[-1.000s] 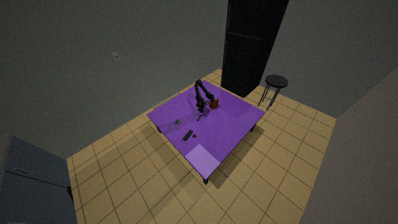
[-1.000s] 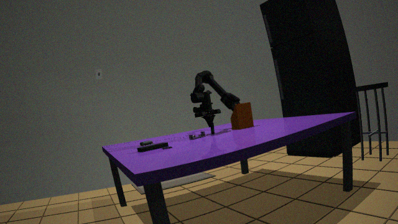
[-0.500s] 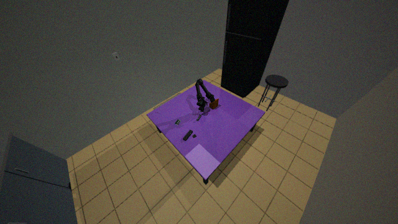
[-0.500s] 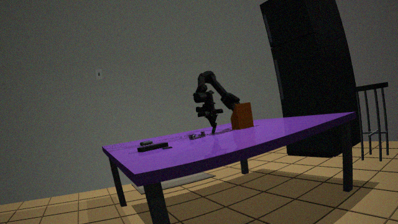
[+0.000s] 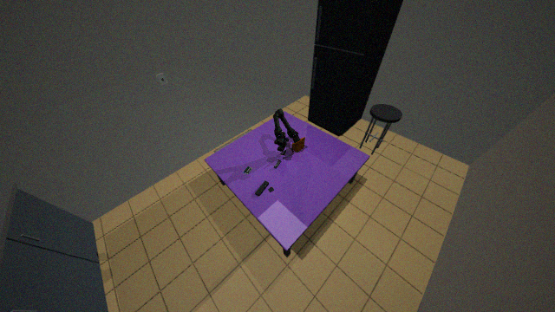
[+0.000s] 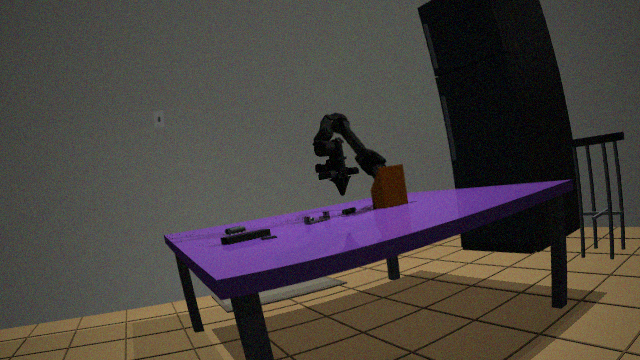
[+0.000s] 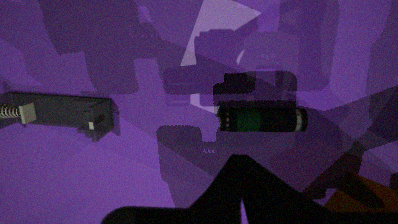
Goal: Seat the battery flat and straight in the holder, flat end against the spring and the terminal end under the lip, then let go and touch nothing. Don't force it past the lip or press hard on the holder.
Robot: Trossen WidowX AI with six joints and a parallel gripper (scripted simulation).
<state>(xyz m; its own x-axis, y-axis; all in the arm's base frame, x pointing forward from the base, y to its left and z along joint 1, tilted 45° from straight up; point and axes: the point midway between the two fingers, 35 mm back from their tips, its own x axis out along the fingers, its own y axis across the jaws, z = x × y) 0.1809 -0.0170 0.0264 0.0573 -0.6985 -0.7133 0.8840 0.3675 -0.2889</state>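
Right now the battery is 20 mm behind my gripper tip, 10 mm to the right of it and 60 mm below it. From my gripper tip the other things lie so: dark remote-like bar 440 mm ahead, 200 mm to the left, 60 mm below.
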